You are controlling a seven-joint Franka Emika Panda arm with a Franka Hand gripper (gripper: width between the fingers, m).
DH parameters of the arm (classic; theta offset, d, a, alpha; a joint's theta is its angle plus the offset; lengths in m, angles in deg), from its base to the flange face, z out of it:
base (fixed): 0 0 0 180
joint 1: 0 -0.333 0 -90
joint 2: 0 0 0 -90
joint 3: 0 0.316 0.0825 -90
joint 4: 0 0 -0.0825 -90
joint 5: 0 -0.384 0 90
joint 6: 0 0 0.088 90
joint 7: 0 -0.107 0 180
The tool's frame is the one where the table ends.
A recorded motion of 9 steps. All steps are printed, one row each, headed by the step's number.
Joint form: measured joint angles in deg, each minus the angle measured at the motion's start. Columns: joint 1, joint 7, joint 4, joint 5, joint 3, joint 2, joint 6.
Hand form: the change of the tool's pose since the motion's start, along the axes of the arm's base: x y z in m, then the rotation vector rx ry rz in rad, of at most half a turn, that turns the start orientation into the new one. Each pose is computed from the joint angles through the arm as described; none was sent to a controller.
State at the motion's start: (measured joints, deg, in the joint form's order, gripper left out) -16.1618 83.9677 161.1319 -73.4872 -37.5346 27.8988 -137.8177
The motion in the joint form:
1: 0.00 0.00 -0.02 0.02 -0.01 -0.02 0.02
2: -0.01 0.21 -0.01 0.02 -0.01 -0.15 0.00
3: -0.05 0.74 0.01 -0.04 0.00 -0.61 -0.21
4: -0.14 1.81 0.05 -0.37 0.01 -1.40 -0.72
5: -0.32 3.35 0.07 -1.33 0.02 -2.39 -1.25
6: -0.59 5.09 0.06 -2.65 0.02 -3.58 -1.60
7: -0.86 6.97 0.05 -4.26 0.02 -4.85 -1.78
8: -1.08 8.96 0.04 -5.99 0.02 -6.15 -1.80
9: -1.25 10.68 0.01 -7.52 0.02 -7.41 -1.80
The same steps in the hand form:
1: 0.0001 -0.0001 0.0000 -0.0001 0.0000 0.0002
2: 0.0000 0.0000 -0.0007 -0.0031 -0.0001 0.0019
3: -0.0001 -0.0002 -0.0034 -0.0126 0.0023 0.0040
4: -0.0004 -0.0007 -0.0079 -0.0296 0.0051 0.0047
5: -0.0006 -0.0009 -0.0134 -0.0454 0.0059 0.0029
6: -0.0007 -0.0003 -0.0196 -0.0583 0.0070 0.0016
7: -0.0009 0.0006 -0.0262 -0.0680 0.0076 -0.0003
8: -0.0012 0.0016 -0.0330 -0.0762 0.0072 -0.0022
9: -0.0017 0.0022 -0.0393 -0.0840 0.0087 -0.0047

